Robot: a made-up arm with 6 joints. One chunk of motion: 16 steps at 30 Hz.
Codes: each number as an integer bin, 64 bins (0 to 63) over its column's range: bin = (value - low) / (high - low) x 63, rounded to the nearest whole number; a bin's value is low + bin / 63 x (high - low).
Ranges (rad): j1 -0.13..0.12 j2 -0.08..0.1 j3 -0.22..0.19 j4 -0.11..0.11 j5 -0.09..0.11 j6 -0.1..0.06
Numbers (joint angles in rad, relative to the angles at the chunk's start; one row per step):
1: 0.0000 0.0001 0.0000 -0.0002 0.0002 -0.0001
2: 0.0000 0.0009 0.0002 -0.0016 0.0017 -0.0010
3: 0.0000 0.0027 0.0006 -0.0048 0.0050 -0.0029
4: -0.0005 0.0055 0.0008 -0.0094 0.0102 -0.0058
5: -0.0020 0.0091 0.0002 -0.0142 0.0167 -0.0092
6: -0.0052 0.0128 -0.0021 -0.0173 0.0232 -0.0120
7: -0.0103 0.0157 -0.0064 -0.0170 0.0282 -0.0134
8: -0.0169 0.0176 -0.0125 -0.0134 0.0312 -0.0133
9: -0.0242 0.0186 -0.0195 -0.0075 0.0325 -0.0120
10: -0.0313 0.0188 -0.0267 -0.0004 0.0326 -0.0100
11: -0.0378 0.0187 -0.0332 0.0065 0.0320 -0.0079
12: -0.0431 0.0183 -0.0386 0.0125 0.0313 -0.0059
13: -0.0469 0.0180 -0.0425 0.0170 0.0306 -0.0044
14: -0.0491 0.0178 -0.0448 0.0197 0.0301 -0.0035
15: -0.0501 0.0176 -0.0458 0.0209 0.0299 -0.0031
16: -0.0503 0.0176 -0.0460 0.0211 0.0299 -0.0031
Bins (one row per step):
1: 33 28 34 31 28 39
2: 33 28 34 31 29 39
3: 33 29 34 30 30 38
4: 33 30 34 29 32 37
5: 32 31 34 27 34 36
6: 31 32 33 27 36 35
7: 30 33 33 27 37 34
8: 29 34 32 28 38 34
9: 27 35 31 29 39 35
10: 25 35 30 31 39 35
11: 23 35 29 33 38 36
12: 22 34 28 35 38 37
13: 21 34 27 36 38 38
14: 20 34 27 37 38 38
15: 20 34 27 37 38 38
16: 20 34 27 38 38 38

